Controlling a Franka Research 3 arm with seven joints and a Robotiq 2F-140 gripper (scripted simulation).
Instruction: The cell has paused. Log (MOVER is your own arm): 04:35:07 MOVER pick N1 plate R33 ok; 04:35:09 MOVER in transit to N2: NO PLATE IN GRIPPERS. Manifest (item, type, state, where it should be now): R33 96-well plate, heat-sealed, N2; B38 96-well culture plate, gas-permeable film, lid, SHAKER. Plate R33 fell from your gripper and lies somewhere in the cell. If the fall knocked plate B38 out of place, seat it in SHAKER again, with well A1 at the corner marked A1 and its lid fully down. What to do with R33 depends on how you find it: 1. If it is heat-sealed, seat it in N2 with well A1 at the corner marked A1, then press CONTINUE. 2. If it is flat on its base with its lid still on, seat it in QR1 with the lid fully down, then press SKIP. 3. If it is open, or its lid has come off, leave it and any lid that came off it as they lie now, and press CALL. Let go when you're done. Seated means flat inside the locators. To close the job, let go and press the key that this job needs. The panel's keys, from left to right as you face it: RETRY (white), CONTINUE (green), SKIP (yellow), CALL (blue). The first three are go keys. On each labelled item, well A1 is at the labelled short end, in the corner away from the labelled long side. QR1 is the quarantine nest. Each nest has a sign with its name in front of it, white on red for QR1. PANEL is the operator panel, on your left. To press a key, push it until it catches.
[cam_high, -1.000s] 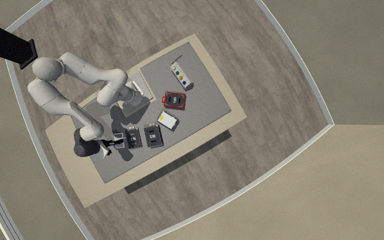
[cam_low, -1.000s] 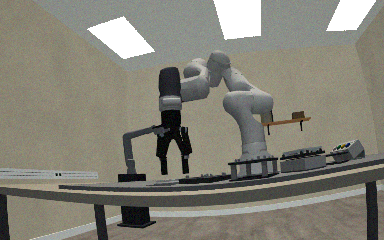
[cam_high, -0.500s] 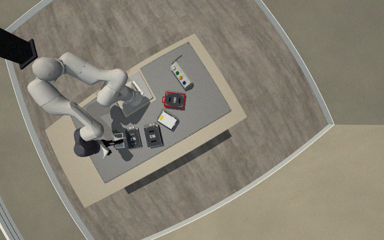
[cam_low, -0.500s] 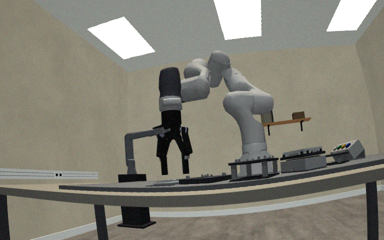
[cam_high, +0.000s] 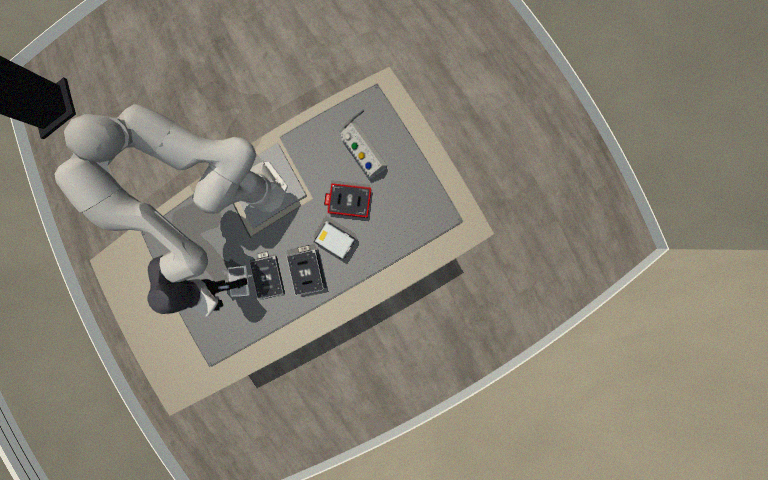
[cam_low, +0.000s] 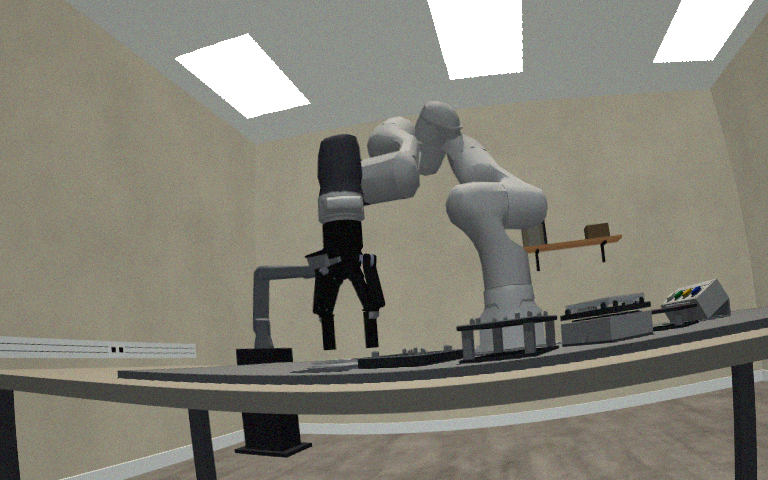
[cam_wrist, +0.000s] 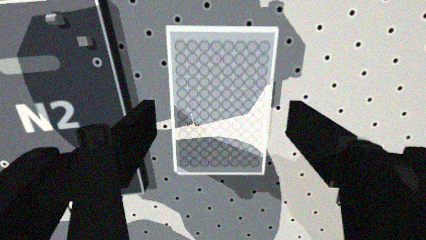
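Right now the flat white plate is 50 mm below my hand. The rest, counted from my hand: QR1 nest: 590 mm to the left, 70 mm behind, 20 mm below.
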